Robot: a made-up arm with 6 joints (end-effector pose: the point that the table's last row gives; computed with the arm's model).
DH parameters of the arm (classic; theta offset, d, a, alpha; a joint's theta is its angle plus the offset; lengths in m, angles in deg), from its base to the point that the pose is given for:
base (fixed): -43.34 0 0.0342 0
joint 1: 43.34 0.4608 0.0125 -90
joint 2: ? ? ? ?
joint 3: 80.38 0.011 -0.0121 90
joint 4: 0 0.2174 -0.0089 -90
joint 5: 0 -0.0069 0.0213 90
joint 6: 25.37 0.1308 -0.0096 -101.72
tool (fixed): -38.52 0.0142 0 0
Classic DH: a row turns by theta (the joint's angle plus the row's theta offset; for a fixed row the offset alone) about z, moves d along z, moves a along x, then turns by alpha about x.
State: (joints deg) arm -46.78 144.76 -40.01 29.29 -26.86 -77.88
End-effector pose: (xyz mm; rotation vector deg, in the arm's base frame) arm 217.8 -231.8 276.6 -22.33 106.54 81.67
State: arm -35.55 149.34 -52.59 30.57 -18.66 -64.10
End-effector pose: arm 297.9 -212.4 254.8 -22.02 98.05 78.68
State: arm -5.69 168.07 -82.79 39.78 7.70 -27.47
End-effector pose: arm 415.7 -32.6 164.2 3.10 80.49 83.88
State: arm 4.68 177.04 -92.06 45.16 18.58 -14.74
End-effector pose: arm 398.9 50.7 118.6 19.82 80.46 85.55
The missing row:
joint 2: 4.63 0 -0.321 0
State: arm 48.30 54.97 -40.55 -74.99 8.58 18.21
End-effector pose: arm 154.8 115.9 692.9 -136.62 13.80 74.25
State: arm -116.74 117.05 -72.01 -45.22 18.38 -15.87
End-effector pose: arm -179.0 -396.8 502.5 23.90 106.61 19.43
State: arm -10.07 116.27 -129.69 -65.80 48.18 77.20
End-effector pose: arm 463.8 -184.4 821.5 -34.23 33.21 5.26
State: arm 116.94 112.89 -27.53 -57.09 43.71 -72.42
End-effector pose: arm 10.2 150.3 448.8 58.58 13.10 20.54
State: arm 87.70 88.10 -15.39 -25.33 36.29 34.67
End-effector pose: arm 55.6 79.3 469.1 90.43 -92.31 -114.36
